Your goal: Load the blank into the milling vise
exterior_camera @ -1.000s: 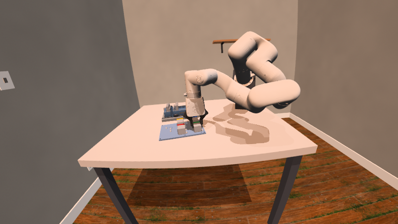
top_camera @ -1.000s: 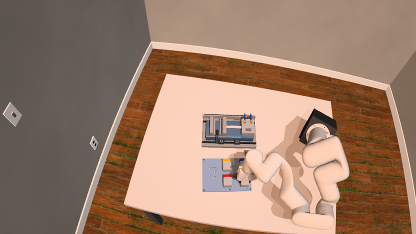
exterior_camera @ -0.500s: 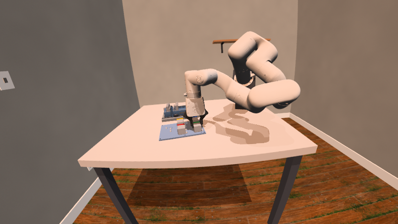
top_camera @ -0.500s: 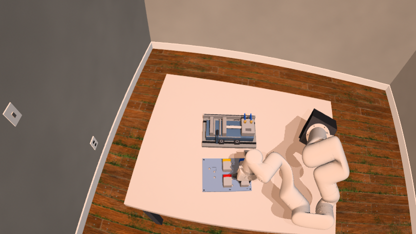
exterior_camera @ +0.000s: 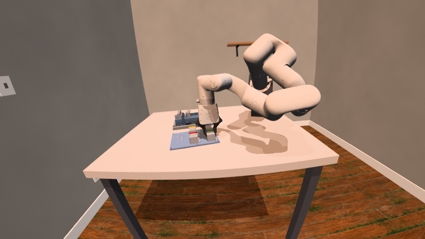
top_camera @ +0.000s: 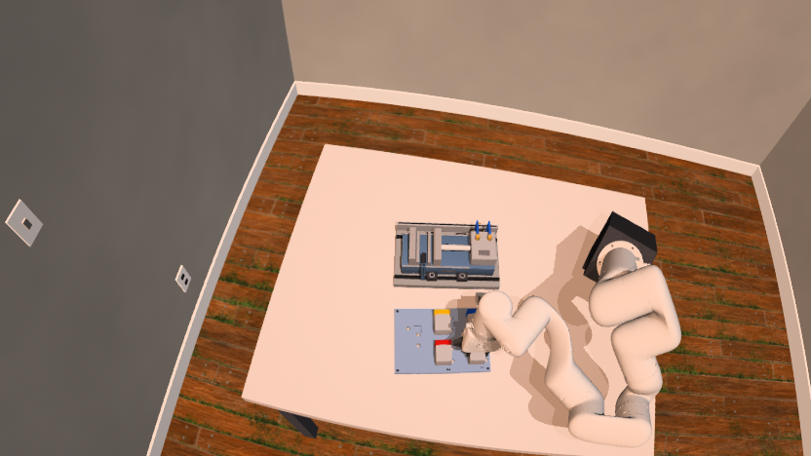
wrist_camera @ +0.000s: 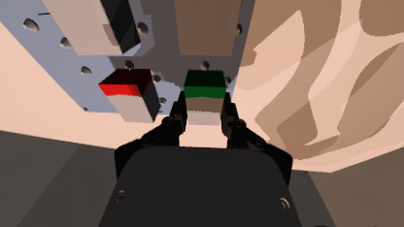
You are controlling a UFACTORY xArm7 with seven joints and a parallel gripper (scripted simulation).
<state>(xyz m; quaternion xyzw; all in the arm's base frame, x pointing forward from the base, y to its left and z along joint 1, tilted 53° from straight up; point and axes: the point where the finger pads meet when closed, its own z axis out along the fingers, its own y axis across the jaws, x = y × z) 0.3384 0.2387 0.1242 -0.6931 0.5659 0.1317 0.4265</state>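
My hand is 80 mm short of the red-ended blank, 30 mm to the right of it and 20 mm above it. Also, from my hand: blue-ended blank: 30 mm ahead, 80 mm to the right, 20 mm below; then yellow-ended blank: 110 mm ahead, 50 mm to the right, 20 mm below; then green-ended blank: 20 mm below.
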